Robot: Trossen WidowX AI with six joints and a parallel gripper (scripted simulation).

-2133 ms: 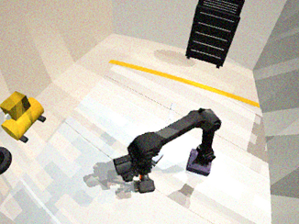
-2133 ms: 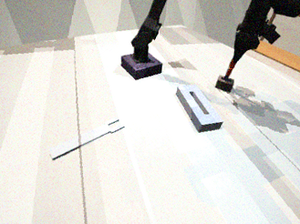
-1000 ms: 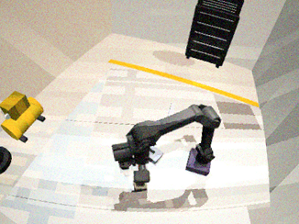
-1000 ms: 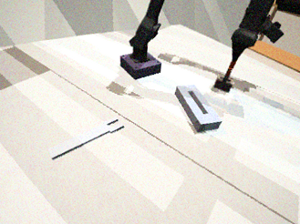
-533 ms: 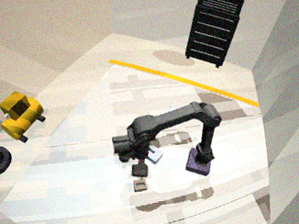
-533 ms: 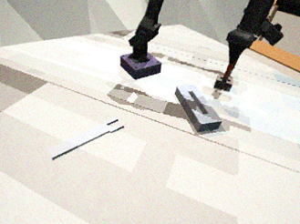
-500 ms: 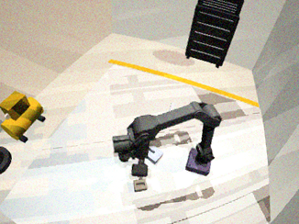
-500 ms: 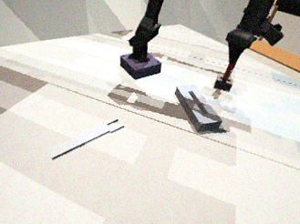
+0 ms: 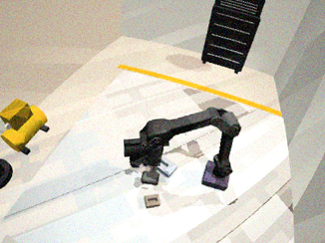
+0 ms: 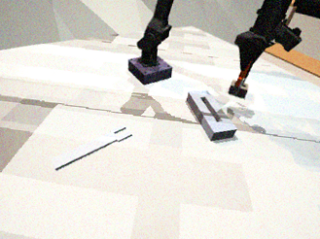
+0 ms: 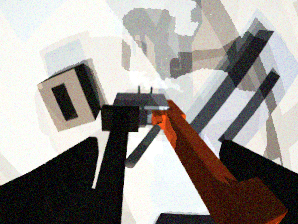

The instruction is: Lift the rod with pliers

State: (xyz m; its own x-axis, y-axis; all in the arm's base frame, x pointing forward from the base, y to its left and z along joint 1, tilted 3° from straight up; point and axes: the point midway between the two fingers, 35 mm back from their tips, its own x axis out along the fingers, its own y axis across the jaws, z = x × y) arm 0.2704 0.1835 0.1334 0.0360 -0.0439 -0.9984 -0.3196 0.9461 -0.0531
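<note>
Now: gripper tip 12 cm to the left of the grey channel block, 12 cm above it and 2 cm short of it. From my gripper tip the other things lie so: box-shaped holster: 13 cm below, 8 cm to the left, 4 cm behind.
</note>
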